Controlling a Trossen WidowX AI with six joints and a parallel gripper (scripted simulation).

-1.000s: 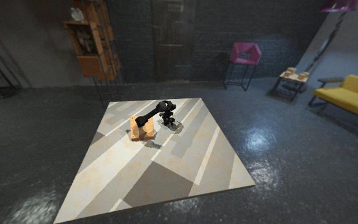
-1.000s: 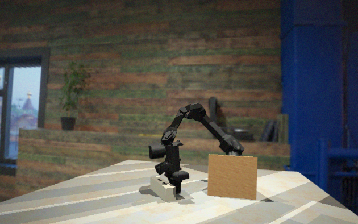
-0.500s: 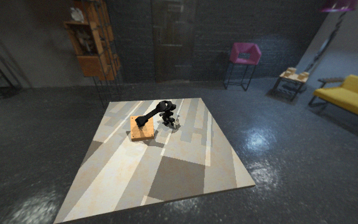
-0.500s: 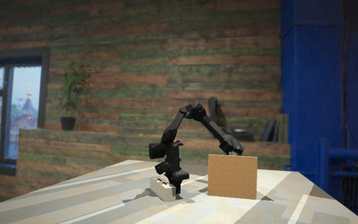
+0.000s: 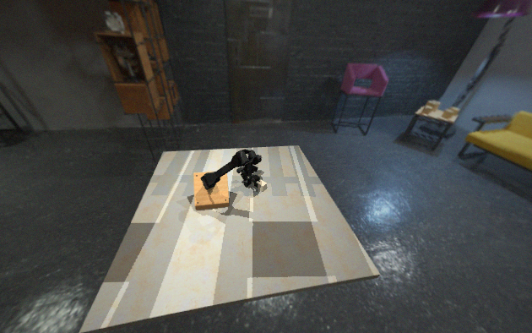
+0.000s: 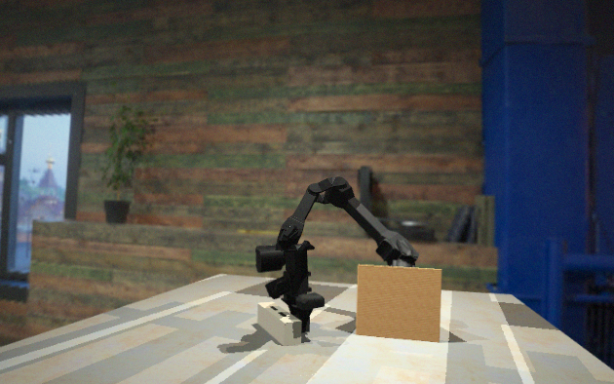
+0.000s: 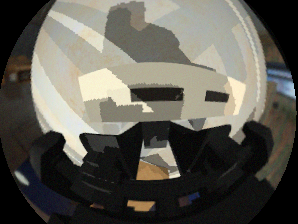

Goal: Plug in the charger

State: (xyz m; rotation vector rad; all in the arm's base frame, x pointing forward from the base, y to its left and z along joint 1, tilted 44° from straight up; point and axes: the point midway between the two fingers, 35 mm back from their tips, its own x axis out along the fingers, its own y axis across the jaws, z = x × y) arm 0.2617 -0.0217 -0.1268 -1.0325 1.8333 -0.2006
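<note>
My gripper tip is 10 mm to the right of the charger, 10 mm below it and 10 mm short of it.
</note>
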